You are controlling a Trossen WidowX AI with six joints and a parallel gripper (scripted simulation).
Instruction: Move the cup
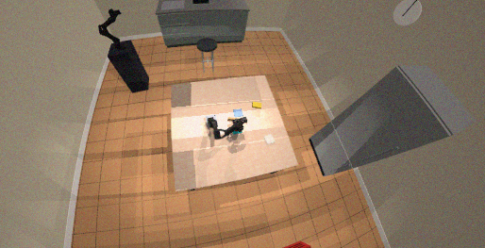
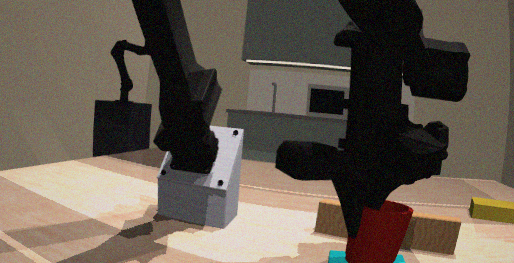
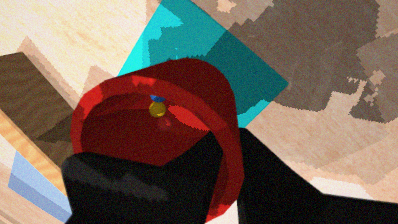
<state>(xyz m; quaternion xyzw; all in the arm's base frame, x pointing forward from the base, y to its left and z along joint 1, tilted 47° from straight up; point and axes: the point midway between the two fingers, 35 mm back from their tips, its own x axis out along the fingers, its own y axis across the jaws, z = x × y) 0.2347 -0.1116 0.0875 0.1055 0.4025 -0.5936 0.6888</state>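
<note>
Right now the teal pad is 60 mm below my gripper tip, 30 mm ahead of it and 10 mm to the left of it. The rest, counted from my gripper tip: red cup (30 mm ahead, 10 mm to the left); light blue pad (210 mm to the left, 100 mm ahead, 60 mm below); brown wooden block (110 mm to the left, 70 mm ahead, 40 mm below).
</note>
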